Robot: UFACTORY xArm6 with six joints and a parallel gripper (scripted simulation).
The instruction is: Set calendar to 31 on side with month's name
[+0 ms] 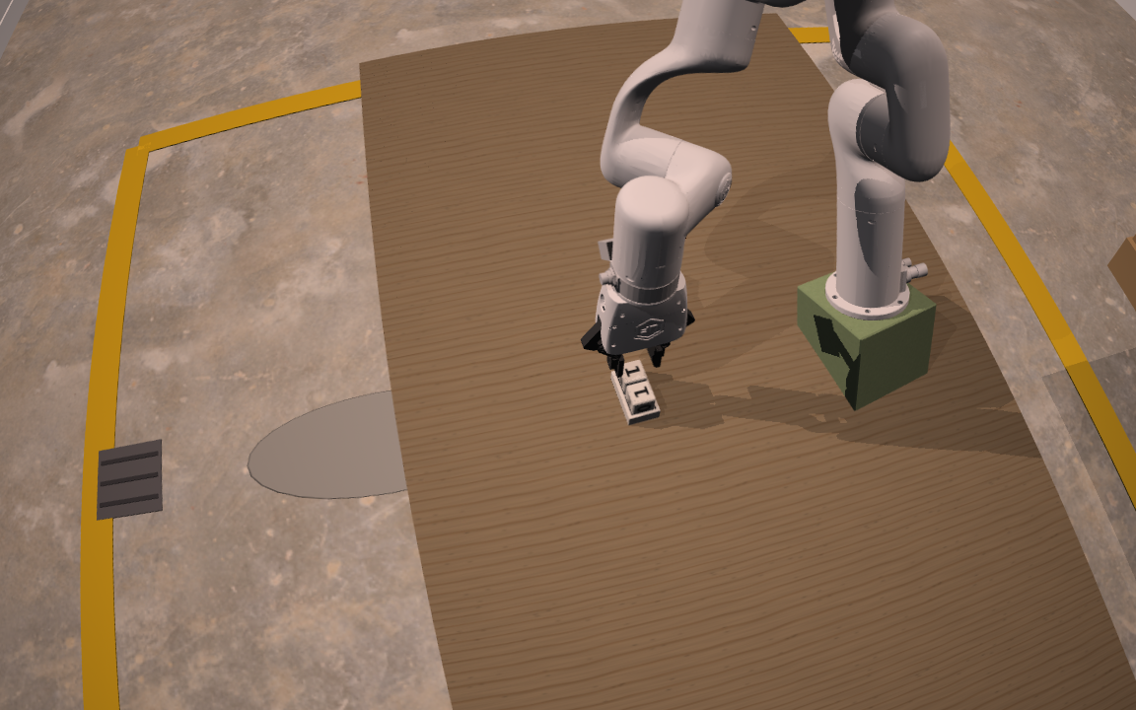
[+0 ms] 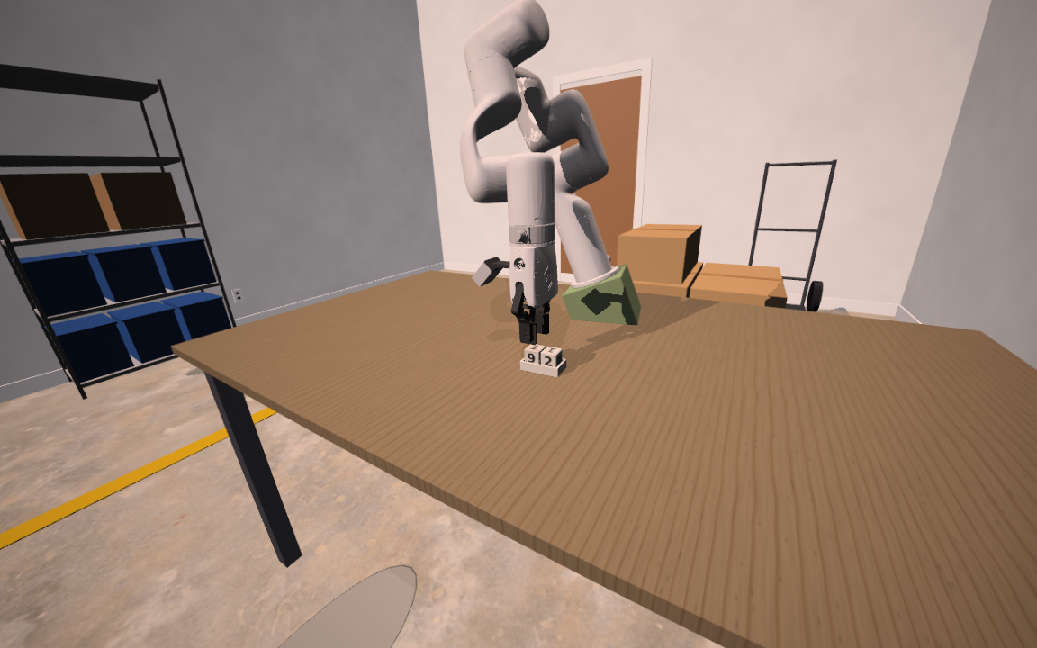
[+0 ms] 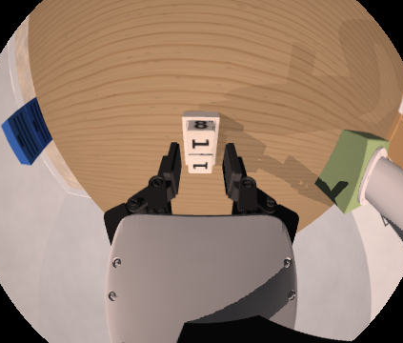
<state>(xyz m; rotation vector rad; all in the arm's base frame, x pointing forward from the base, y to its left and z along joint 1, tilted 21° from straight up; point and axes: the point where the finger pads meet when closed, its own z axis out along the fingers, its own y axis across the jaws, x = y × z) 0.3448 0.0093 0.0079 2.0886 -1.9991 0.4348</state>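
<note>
The cube lies 5 cm below my hand and 3 cm to the left of it. Also, from my hand: tray (7 cm below, 2 cm to the left).
</note>
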